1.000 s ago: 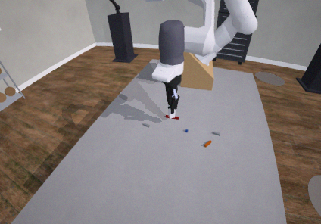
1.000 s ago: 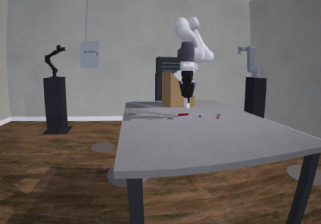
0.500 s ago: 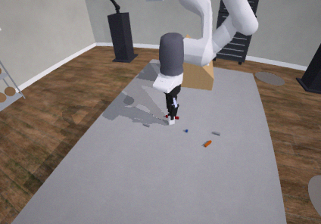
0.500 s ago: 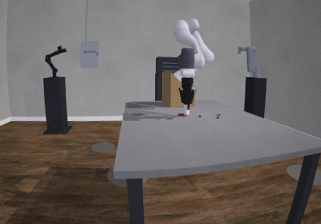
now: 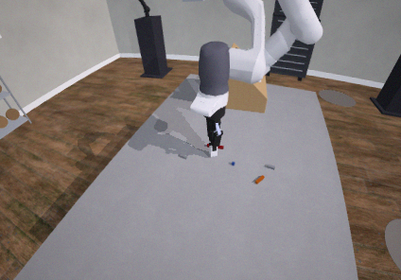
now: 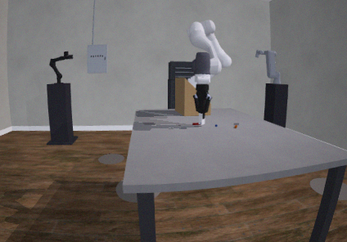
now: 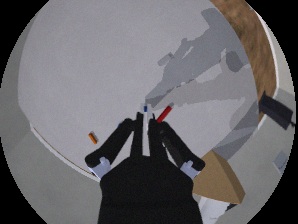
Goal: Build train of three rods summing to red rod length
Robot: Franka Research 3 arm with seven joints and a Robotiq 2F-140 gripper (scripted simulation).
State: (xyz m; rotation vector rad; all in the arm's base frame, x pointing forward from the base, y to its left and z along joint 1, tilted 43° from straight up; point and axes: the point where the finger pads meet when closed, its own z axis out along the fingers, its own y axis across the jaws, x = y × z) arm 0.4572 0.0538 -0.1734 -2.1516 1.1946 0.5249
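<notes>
My hand is 5 cm past the red rod and 4 cm above it. The rest, counted from my hand: orange rod 7 cm ahead, 19 cm to the left, 4 cm below.
</notes>
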